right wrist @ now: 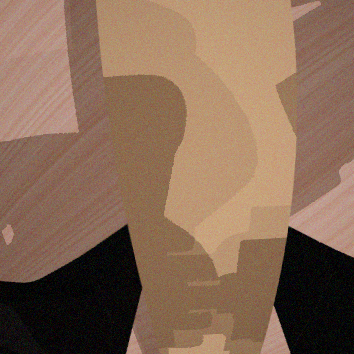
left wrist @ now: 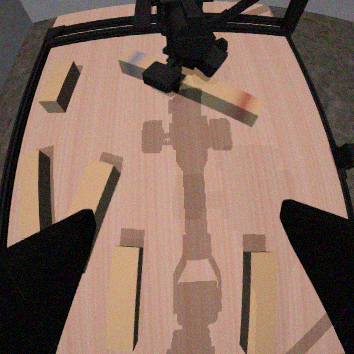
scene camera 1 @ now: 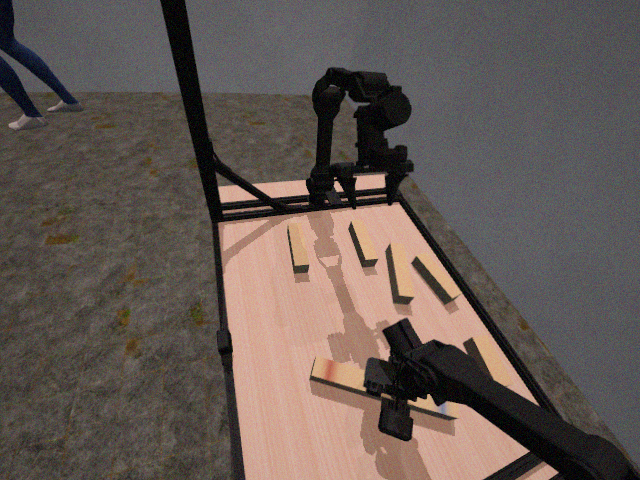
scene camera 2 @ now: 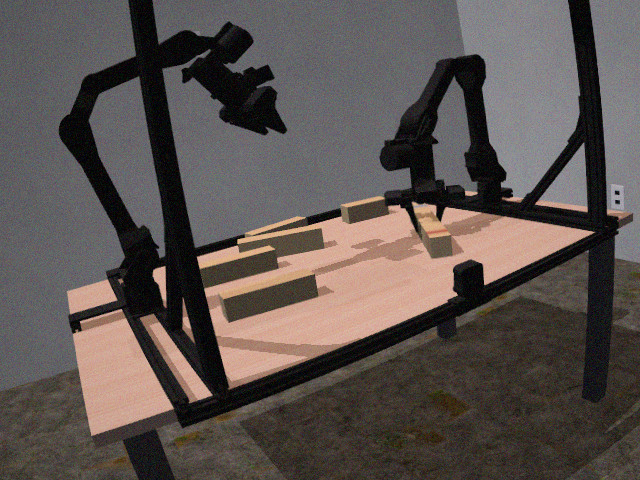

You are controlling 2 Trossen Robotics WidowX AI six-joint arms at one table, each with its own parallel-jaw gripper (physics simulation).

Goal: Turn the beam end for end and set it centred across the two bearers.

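Where they show: left gripper, fingertip midpoint: (left wrist: 188,214) (scene camera 1: 372,207) (scene camera 2: 275,133); right gripper, fingertip midpoint: (right wrist: 201,222) (left wrist: 181,85) (scene camera 1: 386,391); left arm's base, link origin: (scene camera 1: 315,200) (scene camera 2: 144,310); right arm's base, link origin: (scene camera 2: 490,202).
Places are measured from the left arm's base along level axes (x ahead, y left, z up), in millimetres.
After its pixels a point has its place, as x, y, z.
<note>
The beam (scene camera 1: 339,373) @(598, -131, 25) (scene camera 2: 437,240) @(560, -178, 18) (left wrist: 225,95) @(597, -111, 25) (right wrist: 228,70) @(626, -72, 25) is a long pale plank with a red stripe near one end and a blue stripe near the other. It lies flat and slanted at the near end of the table in scene camera 1. My right gripper (scene camera 1: 390,388) @(661, -25, -11) (scene camera 2: 425,214) (right wrist: 201,222) @(661, -25, -11) stands over its middle, with a finger against each long side. Two parallel blocks, the bearers (scene camera 1: 298,248) @(230, -131, 25) (scene camera 1: 363,243) @(251, 84, 25) (left wrist: 260,298) @(218, -124, 25) (left wrist: 123,295) @(238, 91, 25) (scene camera 2: 268,288) @(203, -148, 22) (scene camera 2: 237,264) @(226, 74, 13), lie at the far end. My left gripper (scene camera 1: 371,195) @(330, -3, 272) (scene camera 2: 270,119) @(330, -3, 272) (left wrist: 188,214) @(330, -3, 272) hangs open and empty high above them.
Three more wooden blocks (scene camera 1: 399,273) @(387, 145, 31) (scene camera 1: 436,277) @(425, 265, 25) (scene camera 1: 487,354) @(667, 263, 28) lie along the right side of the table in scene camera 1. A black rail frame (scene camera 1: 223,295) @(317, -368, -24) edges the table, and a tall black post (scene camera 1: 190,95) @(38, -362, 391) rises at the far left corner.
</note>
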